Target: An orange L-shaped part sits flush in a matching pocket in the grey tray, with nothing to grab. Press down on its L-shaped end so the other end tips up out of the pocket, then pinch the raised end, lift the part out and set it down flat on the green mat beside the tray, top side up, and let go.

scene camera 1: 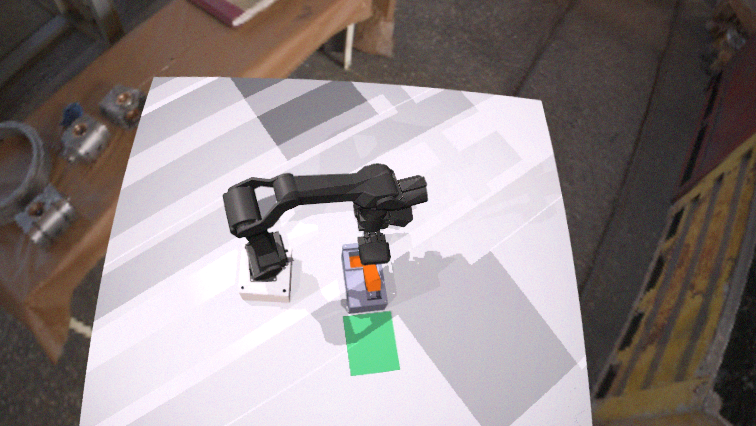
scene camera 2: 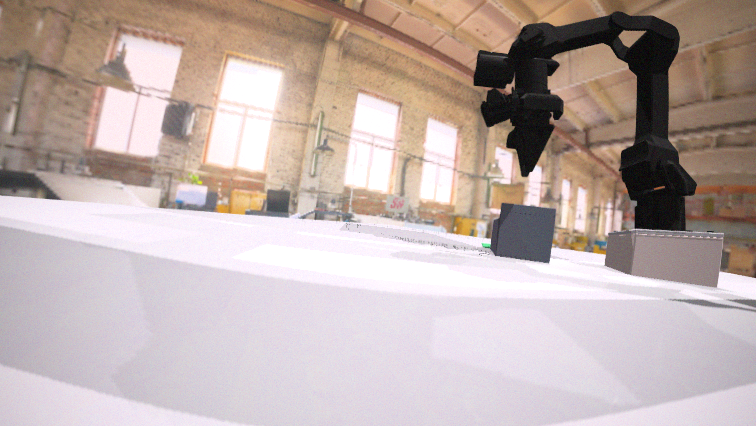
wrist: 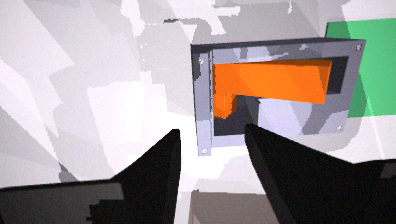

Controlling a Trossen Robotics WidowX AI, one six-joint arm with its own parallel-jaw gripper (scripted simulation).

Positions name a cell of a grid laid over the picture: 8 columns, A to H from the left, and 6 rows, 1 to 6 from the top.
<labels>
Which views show my gripper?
Scene camera 1, scene camera 2 and the wrist view: all of them.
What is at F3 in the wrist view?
An orange L-shaped part.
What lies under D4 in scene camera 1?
My gripper.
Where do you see a green mat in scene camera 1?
At D5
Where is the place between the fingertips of my gripper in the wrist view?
E4
</labels>
